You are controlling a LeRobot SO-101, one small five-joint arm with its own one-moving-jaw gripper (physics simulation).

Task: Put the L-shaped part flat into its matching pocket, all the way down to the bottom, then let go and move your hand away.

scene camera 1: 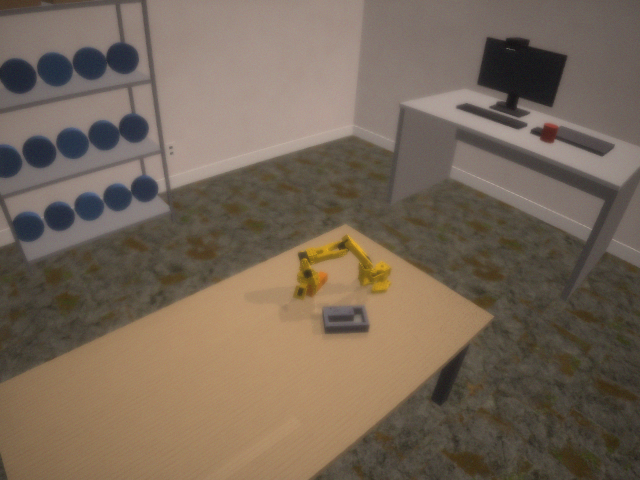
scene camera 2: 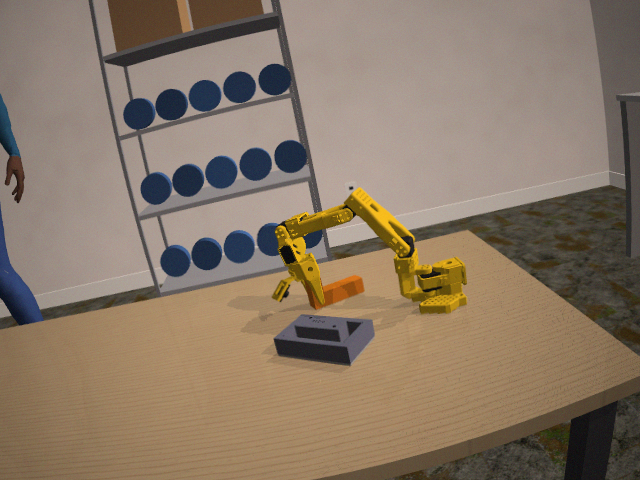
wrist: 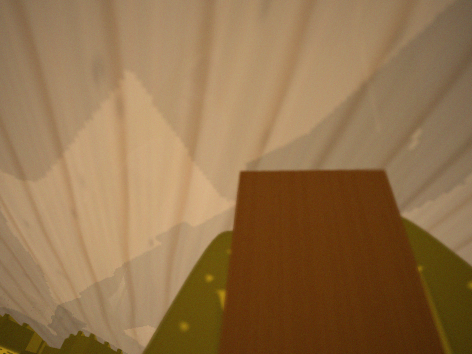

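Pixels of known places: hand, tool point: (scene camera 1: 314,292) (scene camera 2: 321,302) (wrist: 241,249); arm's base, link origin: (scene camera 1: 370,286) (scene camera 2: 429,303) (wrist: 52,333).
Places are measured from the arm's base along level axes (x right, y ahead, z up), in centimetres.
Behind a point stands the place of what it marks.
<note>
The orange L-shaped part (scene camera 1: 323,280) {x 11.5, y 13.0, z 2.1 cm} (scene camera 2: 343,290) {x 11.0, y 14.4, z 2.0 cm} is behind the dark grey pocket block, at or close to the table top; I cannot tell whether it touches it. In the wrist view the part (wrist: 320,270) {x 10.4, y 21.0, z 2.3 cm} looks brown and fills the gap between the jaws. My gripper (scene camera 1: 311,289) {x 9.3, y 19.2, z 1.2 cm} (scene camera 2: 316,298) (wrist: 317,227) points down and is shut on the part's end, with a jaw pressed on each side. The jaws hide some of the part in both scene views. The pocket block (scene camera 1: 345,329) {x -10.4, y 23.4, z 1.9 cm} (scene camera 2: 314,352) {x -11.2, y 22.4, z 1.8 cm} sits on the table, its pocket opening upward and empty.
The wooden table (scene camera 1: 206,372) {x 3.6, y 65.3, z 0.0 cm} (scene camera 2: 180,392) {x -13.0, y 45.5, z 0.0 cm} carries the arm, whose base (scene camera 1: 381,285) {x -3.2, y -1.8, z 1.7 cm} (scene camera 2: 443,303) {x -4.8, y -1.4, z 1.7 cm} stands right of the part. A shelf rack (scene camera 1: 156,103) (scene camera 2: 297,116) with blue discs and a white desk (scene camera 1: 429,111) with a monitor stand beyond the table.
</note>
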